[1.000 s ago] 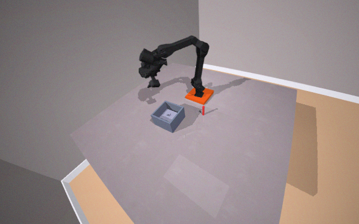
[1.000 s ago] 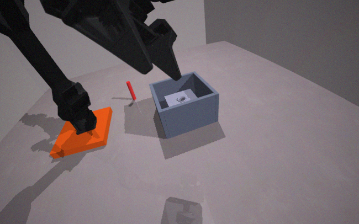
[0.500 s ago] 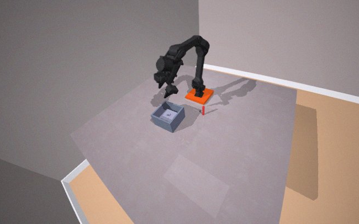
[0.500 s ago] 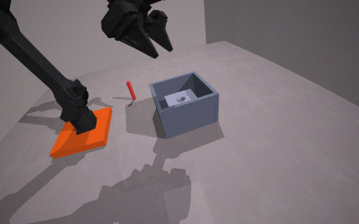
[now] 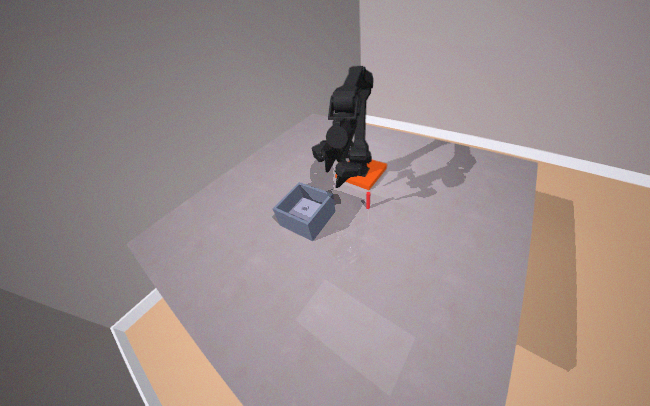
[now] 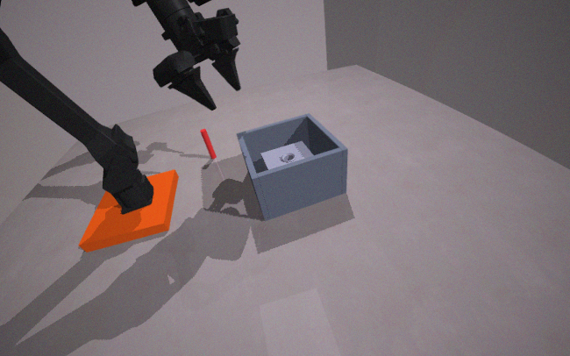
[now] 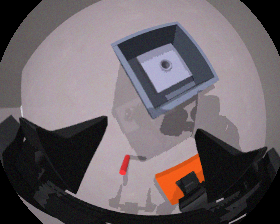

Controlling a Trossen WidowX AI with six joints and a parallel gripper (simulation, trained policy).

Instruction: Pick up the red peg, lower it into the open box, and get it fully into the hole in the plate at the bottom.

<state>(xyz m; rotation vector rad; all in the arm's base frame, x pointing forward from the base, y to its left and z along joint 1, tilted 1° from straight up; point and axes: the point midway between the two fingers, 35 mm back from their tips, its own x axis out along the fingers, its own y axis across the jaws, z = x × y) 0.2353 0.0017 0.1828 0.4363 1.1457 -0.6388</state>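
The red peg is 130 mm below my gripper tip, 110 mm to the left of it and 70 mm behind it. Also, from my gripper tip: grey box (140 mm below, 90 mm to the right, 70 mm ahead); pale plate (120 mm below, 90 mm to the right, 70 mm ahead).
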